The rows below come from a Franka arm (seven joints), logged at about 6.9 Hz.
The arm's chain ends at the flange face. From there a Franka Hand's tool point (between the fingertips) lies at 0.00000 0.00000 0.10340 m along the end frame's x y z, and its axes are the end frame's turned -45 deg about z.
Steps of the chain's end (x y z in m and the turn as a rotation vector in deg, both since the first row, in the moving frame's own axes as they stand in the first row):
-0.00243 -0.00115 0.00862 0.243 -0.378 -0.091
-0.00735 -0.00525 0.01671 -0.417 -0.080 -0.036
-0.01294 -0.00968 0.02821 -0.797 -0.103 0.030
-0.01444 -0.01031 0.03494 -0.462 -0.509 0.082
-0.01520 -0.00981 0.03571 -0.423 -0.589 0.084
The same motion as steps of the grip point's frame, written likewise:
-0.00108 -0.00332 0.00862 0.439 -0.095 -0.091
-0.00212 -0.00848 0.01671 -0.238 -0.351 -0.036
-0.00345 -0.01511 0.02820 -0.491 -0.636 0.030
-0.00416 -0.01756 0.03493 0.033 -0.687 0.082
-0.00510 -0.01790 0.03570 0.117 -0.716 0.084

